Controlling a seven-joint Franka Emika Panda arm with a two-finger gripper.
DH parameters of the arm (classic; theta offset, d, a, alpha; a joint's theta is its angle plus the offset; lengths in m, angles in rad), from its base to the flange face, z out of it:
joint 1: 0 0.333 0 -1.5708
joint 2: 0 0 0 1.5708
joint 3: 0 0.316 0.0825 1.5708
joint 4: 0 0 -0.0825 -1.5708
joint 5: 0 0.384 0 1.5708
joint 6: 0 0 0.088 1.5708
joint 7: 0 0.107 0 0
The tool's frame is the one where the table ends.
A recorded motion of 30 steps. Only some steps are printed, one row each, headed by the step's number.
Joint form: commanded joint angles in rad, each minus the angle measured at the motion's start. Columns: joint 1, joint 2, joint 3, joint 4, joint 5, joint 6, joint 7.
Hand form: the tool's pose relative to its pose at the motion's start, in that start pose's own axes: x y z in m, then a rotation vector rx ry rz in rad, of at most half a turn. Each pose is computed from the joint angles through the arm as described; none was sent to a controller.
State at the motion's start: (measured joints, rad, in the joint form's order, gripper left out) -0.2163 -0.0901 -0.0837 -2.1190 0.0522 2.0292 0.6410
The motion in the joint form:
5: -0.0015 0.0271 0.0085 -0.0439 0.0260 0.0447 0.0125
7: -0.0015 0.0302 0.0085 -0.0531 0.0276 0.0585 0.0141
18: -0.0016 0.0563 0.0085 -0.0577 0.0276 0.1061 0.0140
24: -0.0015 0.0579 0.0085 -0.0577 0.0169 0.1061 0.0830
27: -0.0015 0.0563 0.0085 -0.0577 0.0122 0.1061 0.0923
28: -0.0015 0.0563 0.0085 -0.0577 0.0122 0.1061 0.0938
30: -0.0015 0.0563 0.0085 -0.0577 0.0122 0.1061 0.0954
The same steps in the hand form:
5: -0.0036 -0.0015 0.0307 -0.0015 -0.0319 0.0218
7: -0.0037 -0.0010 0.0354 -0.0001 -0.0311 0.0251
18: 0.0017 -0.0040 0.0470 0.0076 -0.0154 0.0274
24: 0.0020 -0.0037 0.0478 -0.0011 -0.0111 0.0907
27: 0.0020 -0.0035 0.0470 -0.0031 -0.0075 0.0974
28: 0.0020 -0.0035 0.0470 -0.0031 -0.0075 0.0989
30: 0.0020 -0.0035 0.0470 -0.0031 -0.0075 0.1005

